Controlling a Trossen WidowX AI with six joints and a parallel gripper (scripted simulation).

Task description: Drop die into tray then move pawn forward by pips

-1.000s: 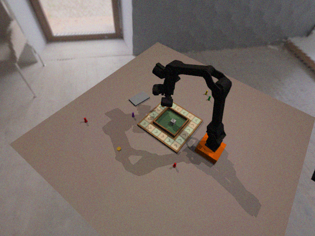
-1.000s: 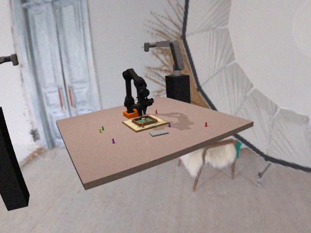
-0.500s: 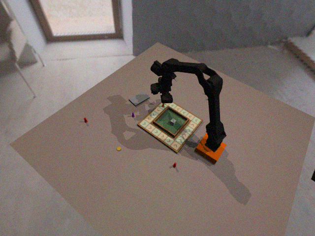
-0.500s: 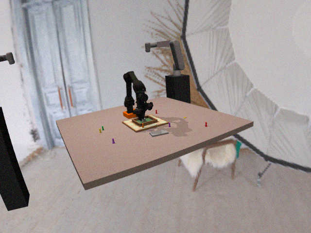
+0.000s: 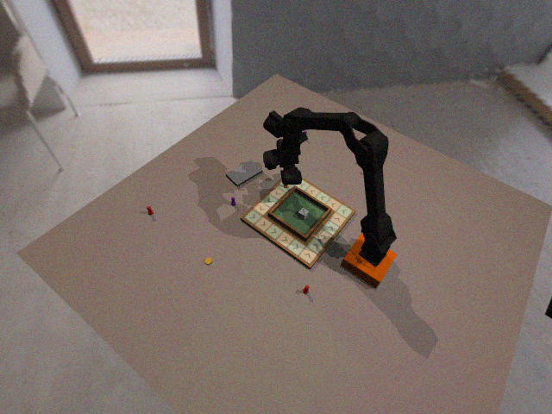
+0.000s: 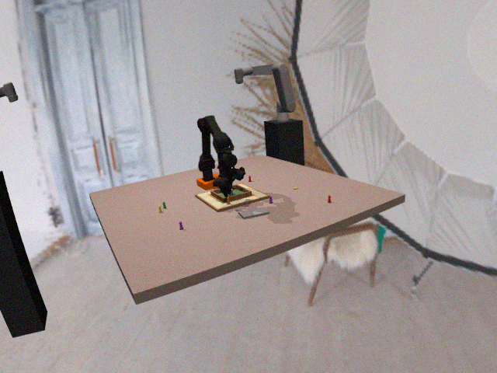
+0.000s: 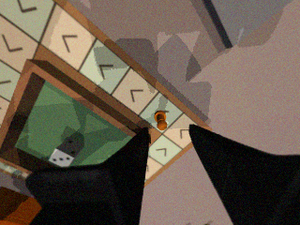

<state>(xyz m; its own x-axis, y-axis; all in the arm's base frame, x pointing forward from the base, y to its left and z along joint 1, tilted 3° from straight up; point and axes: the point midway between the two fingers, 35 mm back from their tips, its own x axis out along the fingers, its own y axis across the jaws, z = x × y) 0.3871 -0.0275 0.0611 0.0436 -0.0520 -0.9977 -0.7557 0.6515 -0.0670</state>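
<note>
Right now my gripper tip is 30 mm above the orange pawn and 10 mm past it. Round my gripper tip: grey card 150 mm ahead, 60 mm to the left, 50 mm below; then white die 130 mm behind, 60 mm to the left, 30 mm below; then green dice tray 120 mm behind, 60 mm to the left, 50 mm below.
</note>
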